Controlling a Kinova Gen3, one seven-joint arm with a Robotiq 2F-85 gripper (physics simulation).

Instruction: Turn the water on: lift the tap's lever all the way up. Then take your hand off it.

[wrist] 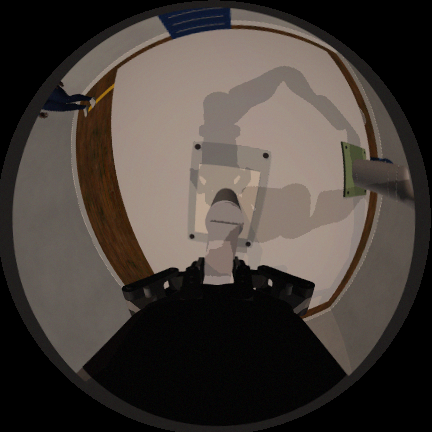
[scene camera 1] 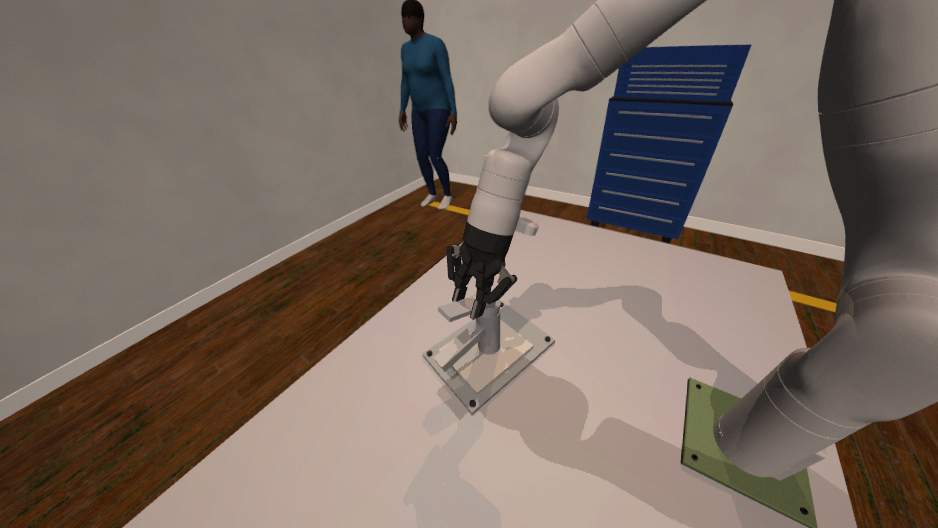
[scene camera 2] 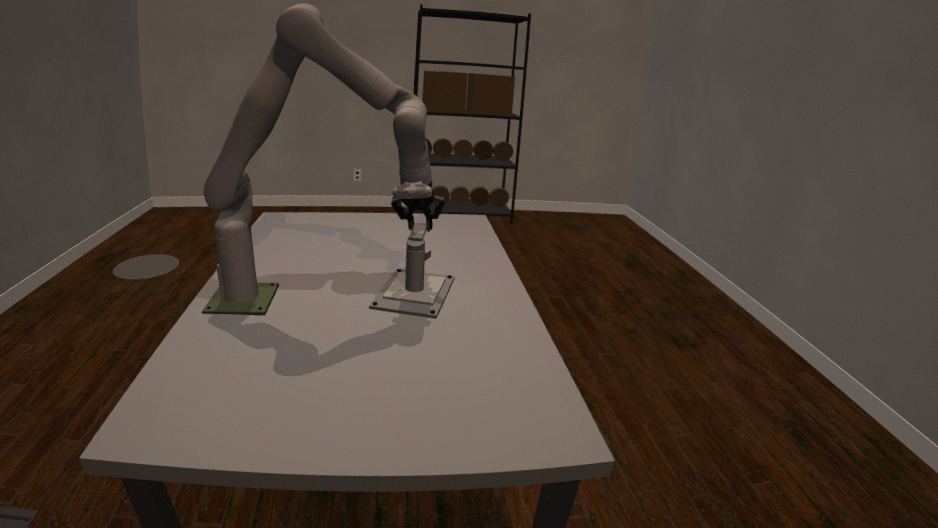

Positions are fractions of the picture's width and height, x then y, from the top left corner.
Labels:
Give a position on a flat lever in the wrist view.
0.52,0.51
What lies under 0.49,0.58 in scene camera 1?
A flat lever.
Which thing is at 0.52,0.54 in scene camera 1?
My gripper.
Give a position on a base plate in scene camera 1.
0.58,0.65

